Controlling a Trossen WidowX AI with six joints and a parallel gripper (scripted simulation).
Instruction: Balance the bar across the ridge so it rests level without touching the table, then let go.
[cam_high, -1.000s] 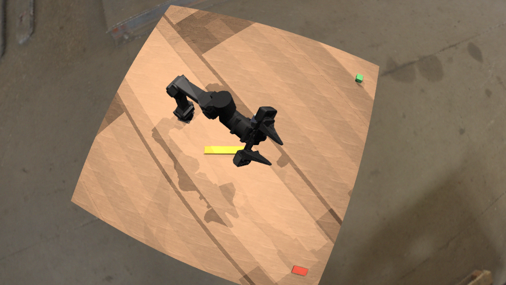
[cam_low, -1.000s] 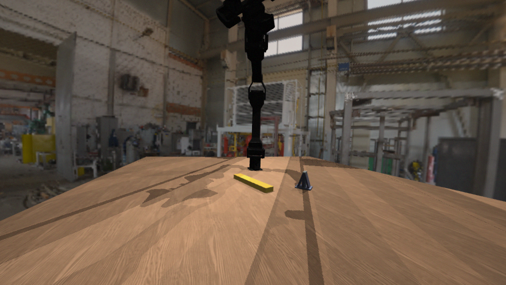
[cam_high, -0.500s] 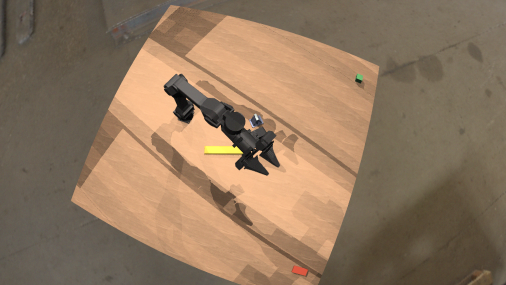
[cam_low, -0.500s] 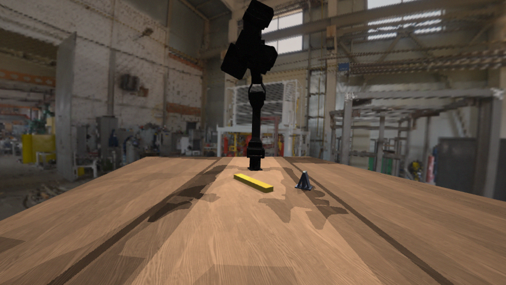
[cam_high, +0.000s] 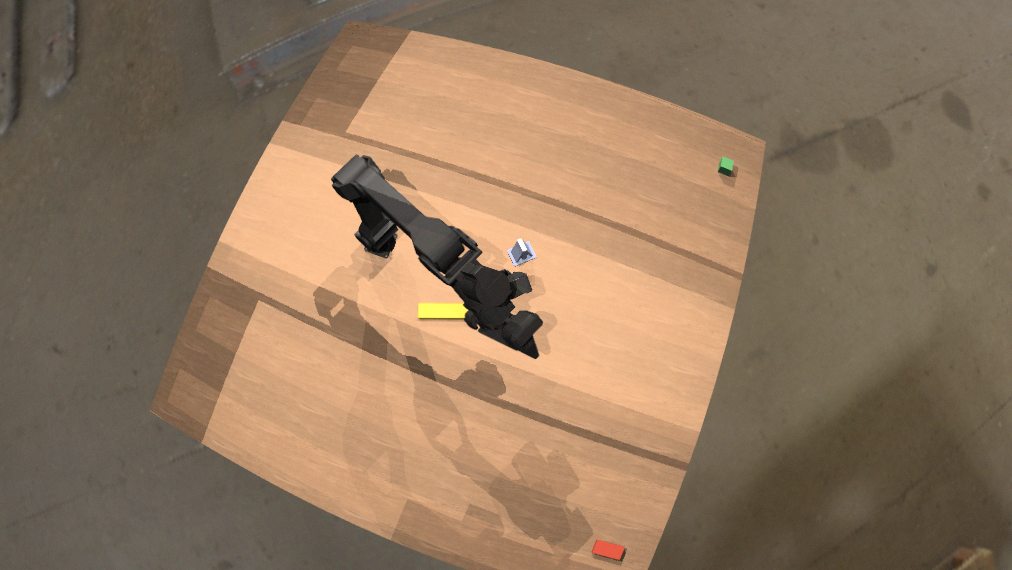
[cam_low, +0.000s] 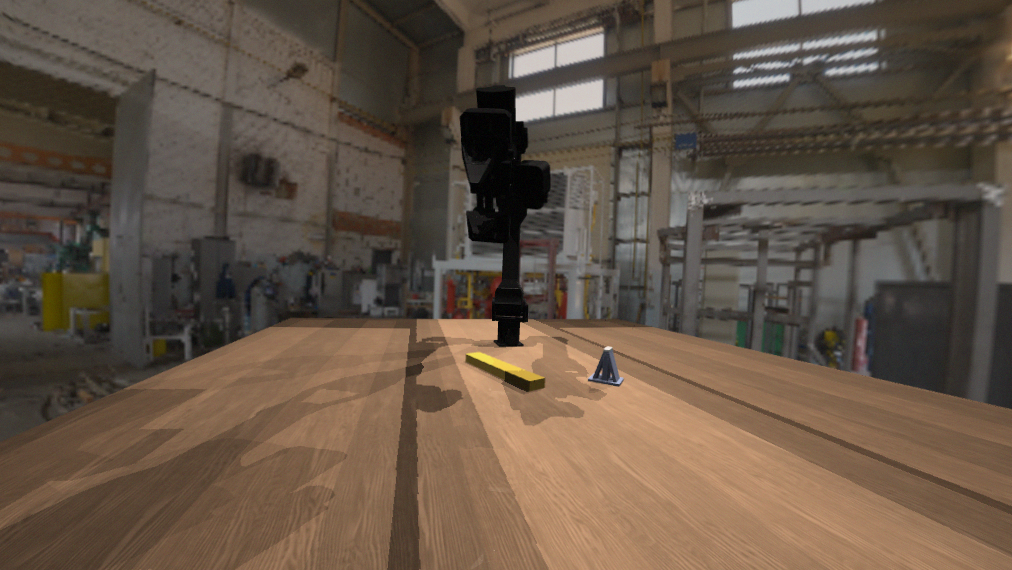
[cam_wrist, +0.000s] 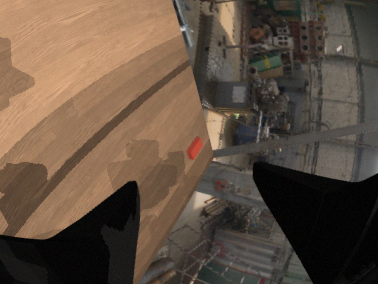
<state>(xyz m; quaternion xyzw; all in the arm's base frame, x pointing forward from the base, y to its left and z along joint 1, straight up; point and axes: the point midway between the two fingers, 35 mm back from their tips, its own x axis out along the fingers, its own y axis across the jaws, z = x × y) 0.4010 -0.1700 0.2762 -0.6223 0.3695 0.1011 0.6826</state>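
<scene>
The yellow bar lies 25 cm below my gripper tip, 18 cm behind it and 9 cm to the left of it. Also, from my gripper tip: flat red block (32 cm to the right, 31 cm ahead, 25 cm below); green cube (68 cm to the left, 31 cm ahead, 24 cm below).
</scene>
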